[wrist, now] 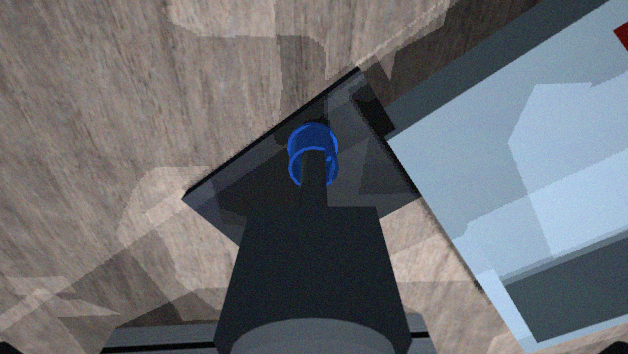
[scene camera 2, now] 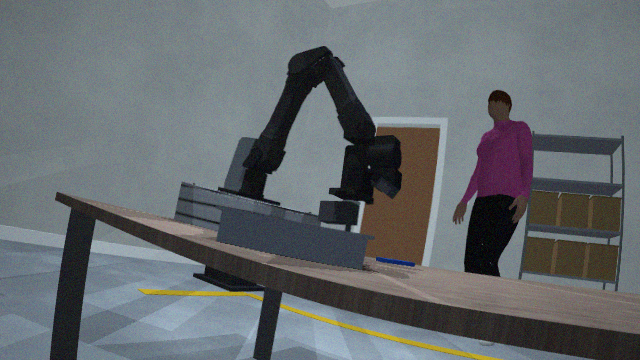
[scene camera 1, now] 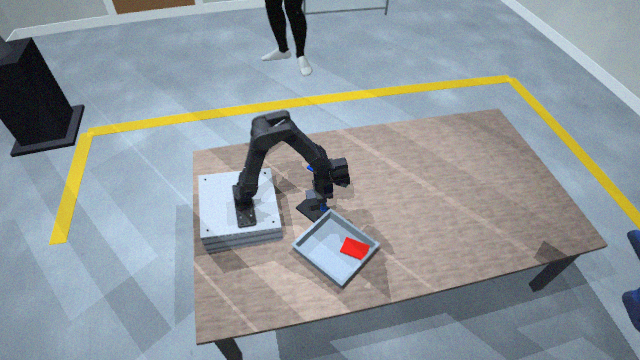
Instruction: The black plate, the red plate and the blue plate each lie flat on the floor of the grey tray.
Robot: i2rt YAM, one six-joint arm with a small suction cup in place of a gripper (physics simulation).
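Frame: origin at the arm's base, x right, y ahead, z up, level; centimetres.
Seen in the pictures: hand, tool point: point(wrist: 313, 133) point(scene camera 1: 324, 210); arm's base, link origin: point(scene camera 2: 250, 198) point(scene camera 1: 243, 205).
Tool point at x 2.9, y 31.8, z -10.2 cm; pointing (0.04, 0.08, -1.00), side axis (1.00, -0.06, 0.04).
Pixels of each thing's middle, then the offset from my tool point to it. Level surfaces: height alone.
- black plate, body centre: point(wrist: 307, 190) point(scene camera 1: 315, 210) dy -3.8, dx -0.6, dz +0.5 cm
- grey tray, body centre: point(scene camera 2: 292, 238) point(scene camera 1: 335, 247) dy -1.2, dx +19.5, dz +2.5 cm
- red plate, body centre: point(scene camera 1: 354, 248) dy +6.3, dx +21.1, dz +0.8 cm
- blue plate, body centre: point(scene camera 2: 395, 261) point(scene camera 1: 318, 164) dy +4.1, dx -25.0, dz +0.5 cm
- wooden table, surface height: dz +0.0 cm
My suction cup point(scene camera 1: 323, 206) point(wrist: 313, 155) is blue and sits on the upper face of the black plate point(scene camera 1: 304, 207) point(wrist: 350, 170), seemingly holding it. This plate looks level and is at or just above the table, close beside the tray's corner. The grey tray point(scene camera 1: 325, 252) point(scene camera 2: 295, 240) point(wrist: 450, 150) stands on the table; its wall hides the cup in scene camera 2. The red plate point(scene camera 1: 355, 248) point(wrist: 622, 36) lies inside near the tray's right corner and looks flat. The blue plate point(scene camera 1: 310, 168) point(scene camera 2: 395, 261) lies on the table behind the arm, mostly hidden in scene camera 1.
The arm's grey base block point(scene camera 1: 215, 200) stands at the left of the wooden table point(scene camera 1: 450, 175). A person point(scene camera 1: 287, 27) point(scene camera 2: 505, 160) stands beyond the table. A shelf unit point(scene camera 2: 577, 145) and a black cabinet point(scene camera 1: 35, 95) stand away from it. Another person's blue shoes show at the right edge of scene camera 1.
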